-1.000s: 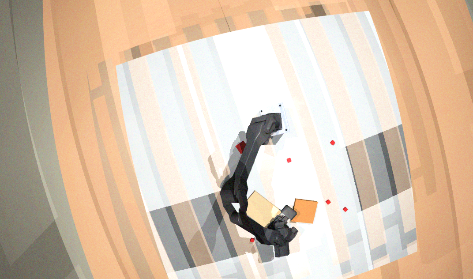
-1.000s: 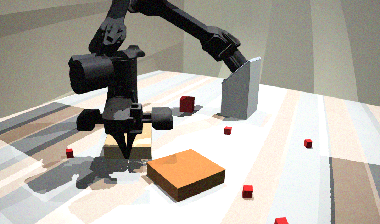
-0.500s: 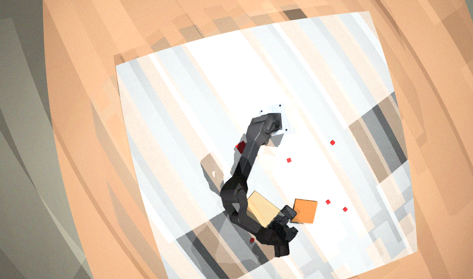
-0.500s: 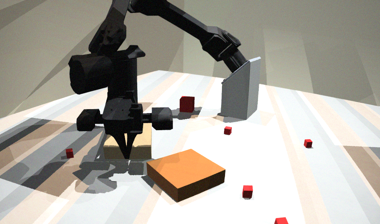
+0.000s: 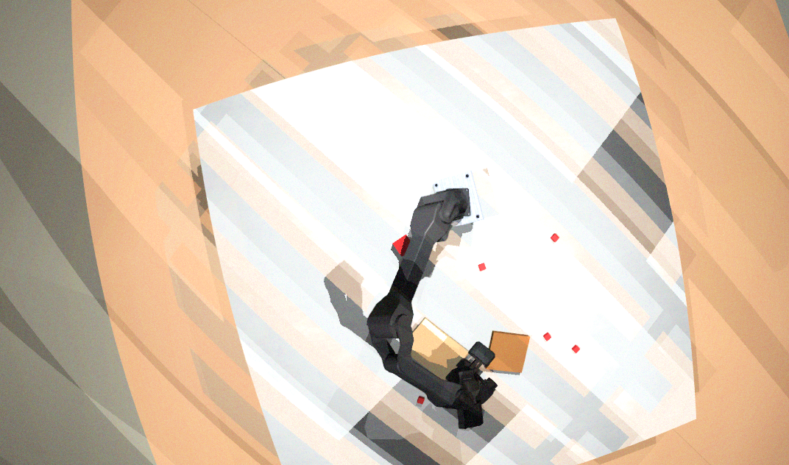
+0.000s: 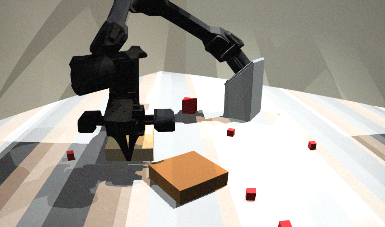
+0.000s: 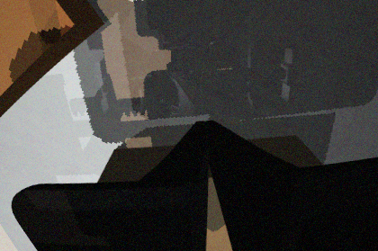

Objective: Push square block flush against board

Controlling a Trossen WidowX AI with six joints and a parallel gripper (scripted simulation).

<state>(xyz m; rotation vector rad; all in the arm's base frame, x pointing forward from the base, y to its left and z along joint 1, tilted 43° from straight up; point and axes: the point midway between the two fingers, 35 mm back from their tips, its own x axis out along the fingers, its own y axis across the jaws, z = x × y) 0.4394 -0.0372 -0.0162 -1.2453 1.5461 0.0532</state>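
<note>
Right now the tan board is 6 cm behind my gripper tip, 6 cm to the right of it and 1 cm above it. The rest, counted from my gripper tip: orange square block: 3 cm behind, 13 cm to the left, 1 cm above.
</note>
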